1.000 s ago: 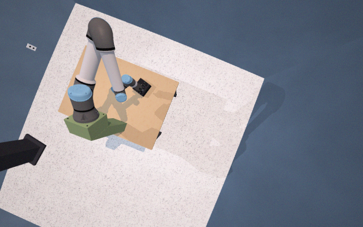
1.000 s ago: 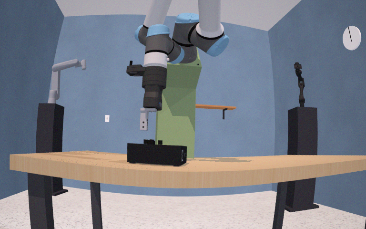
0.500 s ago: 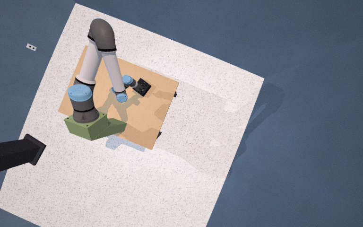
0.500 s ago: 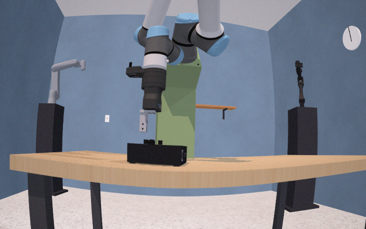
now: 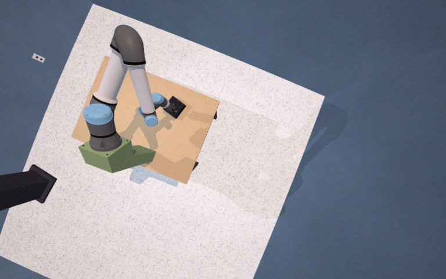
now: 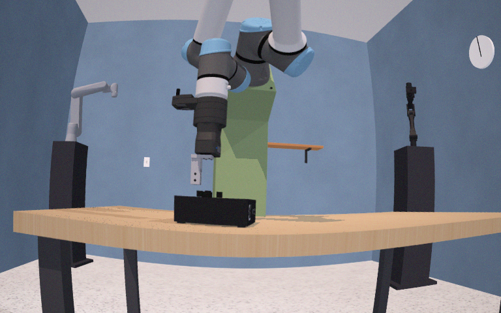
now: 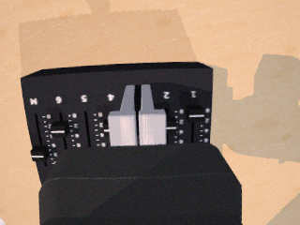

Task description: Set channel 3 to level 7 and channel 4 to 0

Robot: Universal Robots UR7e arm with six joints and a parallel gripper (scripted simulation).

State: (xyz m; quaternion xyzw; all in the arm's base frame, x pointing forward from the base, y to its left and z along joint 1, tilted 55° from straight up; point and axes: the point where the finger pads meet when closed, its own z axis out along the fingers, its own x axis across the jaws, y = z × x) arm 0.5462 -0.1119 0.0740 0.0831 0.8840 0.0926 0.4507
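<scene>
My hand is 40 mm above the channel 3 cap and 20 mm to the right of it. The rest, counted from my hand: channel 4 cap: 40 mm below, 20 mm to the left, 20 mm ahead; then channel 2 cap: 40 mm below, 30 mm to the left, 20 mm behind; then channel 1 cap: 40 mm below, 40 mm behind, 20 mm to the left.
</scene>
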